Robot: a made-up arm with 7 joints. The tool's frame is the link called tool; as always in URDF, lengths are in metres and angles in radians.
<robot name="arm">
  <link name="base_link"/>
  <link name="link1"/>
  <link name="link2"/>
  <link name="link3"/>
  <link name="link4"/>
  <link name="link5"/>
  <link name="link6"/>
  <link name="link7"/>
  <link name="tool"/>
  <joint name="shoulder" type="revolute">
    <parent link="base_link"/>
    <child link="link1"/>
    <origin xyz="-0.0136 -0.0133 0.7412" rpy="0 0 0"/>
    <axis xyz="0 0 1"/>
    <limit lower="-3.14" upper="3.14" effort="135" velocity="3"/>
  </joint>
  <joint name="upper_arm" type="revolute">
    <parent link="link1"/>
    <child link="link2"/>
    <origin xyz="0.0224 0.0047 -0.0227" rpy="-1.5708 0 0"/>
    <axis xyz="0 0 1"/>
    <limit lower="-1.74" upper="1.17" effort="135" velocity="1.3"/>
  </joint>
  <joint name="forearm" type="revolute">
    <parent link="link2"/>
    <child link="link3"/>
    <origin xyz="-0.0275 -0.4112 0.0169" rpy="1.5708 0 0"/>
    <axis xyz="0 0 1"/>
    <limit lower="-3.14" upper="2.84" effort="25" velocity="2.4"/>
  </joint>
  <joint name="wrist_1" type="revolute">
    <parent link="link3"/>
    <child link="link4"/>
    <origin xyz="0.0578 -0.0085 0.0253" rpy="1.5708 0 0"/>
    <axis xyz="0 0 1"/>
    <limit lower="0.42" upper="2.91" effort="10" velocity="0.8"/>
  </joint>
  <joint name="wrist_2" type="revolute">
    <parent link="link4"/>
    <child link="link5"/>
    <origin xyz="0.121 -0.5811 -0.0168" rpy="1.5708 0 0"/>
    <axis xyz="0 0 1"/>
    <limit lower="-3.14" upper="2.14" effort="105" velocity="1.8"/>
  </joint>
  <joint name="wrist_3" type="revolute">
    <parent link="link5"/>
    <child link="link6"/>
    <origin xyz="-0.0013 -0.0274 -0.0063" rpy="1.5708 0 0"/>
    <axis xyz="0 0 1"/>
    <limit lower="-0.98" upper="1.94" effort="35" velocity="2"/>
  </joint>
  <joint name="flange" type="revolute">
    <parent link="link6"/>
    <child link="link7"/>
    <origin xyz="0.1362 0.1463 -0.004" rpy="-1.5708 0 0"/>
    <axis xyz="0 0 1"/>
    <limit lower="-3.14" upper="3.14" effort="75" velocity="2.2"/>
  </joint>
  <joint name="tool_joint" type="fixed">
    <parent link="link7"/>
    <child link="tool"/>
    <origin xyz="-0.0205 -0.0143 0.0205" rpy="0 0 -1.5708"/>
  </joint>
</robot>
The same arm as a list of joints. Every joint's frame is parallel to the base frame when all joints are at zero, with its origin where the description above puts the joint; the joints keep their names.
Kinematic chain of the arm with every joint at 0, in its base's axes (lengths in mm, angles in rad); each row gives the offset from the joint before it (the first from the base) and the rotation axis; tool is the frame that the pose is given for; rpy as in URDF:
shoulder: xyz -13.6 -13.3 741.2 axis +z
upper_arm: xyz 22.4 4.7 -22.7 axis +y
forearm: xyz -27.5 16.9 411.2 axis +z
wrist_1: xyz 57.8 -8.5 25.3 axis -y
wrist_2: xyz 121 16.8 -581.1 axis -z
wrist_3: xyz -1.3 27.4 6.3 axis +y
flange: xyz 136.2 -4 -146.3 axis -z
tool: xyz -20.5 14.3 -20.5 rpy 3.1416 0 1.5708
Joint limits (rad, base to tool): -3.14..3.14 -1.74..1.17 -3.14..2.84 0.42..2.91 -3.14..2.14 -0.98..1.94 -3.14..3.14

